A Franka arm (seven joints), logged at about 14 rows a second.
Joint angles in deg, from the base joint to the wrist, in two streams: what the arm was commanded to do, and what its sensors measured. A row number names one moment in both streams.
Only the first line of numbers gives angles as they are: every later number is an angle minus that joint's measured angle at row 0.
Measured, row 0:
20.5 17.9 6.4 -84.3 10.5 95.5 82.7
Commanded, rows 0 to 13:
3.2 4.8 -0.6 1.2 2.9 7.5 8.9
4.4 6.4 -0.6 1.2 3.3 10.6 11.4
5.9 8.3 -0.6 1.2 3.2 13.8 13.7
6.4 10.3 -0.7 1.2 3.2 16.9 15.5
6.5 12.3 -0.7 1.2 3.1 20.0 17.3
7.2 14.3 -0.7 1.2 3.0 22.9 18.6
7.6 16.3 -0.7 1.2 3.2 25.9 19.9
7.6 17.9 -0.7 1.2 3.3 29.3 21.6
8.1 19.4 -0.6 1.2 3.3 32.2 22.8
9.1 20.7 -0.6 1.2 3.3 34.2 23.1
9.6 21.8 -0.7 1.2 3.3 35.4 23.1
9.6 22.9 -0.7 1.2 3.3 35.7 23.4
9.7 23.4 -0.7 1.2 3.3 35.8 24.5
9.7 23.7 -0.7 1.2 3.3 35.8 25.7
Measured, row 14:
9.2 22.6 -0.1 -0.2 1.7 35.4 23.7
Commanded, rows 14 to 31:
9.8 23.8 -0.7 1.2 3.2 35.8 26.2
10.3 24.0 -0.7 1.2 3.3 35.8 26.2
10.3 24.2 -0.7 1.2 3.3 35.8 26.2
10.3 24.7 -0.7 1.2 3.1 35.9 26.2
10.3 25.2 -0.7 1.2 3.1 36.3 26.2
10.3 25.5 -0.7 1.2 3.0 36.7 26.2
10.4 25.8 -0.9 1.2 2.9 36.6 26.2
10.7 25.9 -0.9 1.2 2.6 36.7 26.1
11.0 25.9 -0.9 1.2 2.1 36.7 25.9
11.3 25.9 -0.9 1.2 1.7 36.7 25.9
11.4 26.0 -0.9 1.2 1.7 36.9 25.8
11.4 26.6 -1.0 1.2 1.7 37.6 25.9
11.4 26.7 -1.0 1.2 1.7 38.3 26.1
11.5 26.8 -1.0 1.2 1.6 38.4 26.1
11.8 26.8 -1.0 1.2 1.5 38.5 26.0
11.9 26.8 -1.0 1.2 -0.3 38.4 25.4
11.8 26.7 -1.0 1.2 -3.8 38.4 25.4
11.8 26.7 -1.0 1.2 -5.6 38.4 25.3
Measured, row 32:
11.2 25.9 -0.5 0.0 -2.1 37.7 25.3
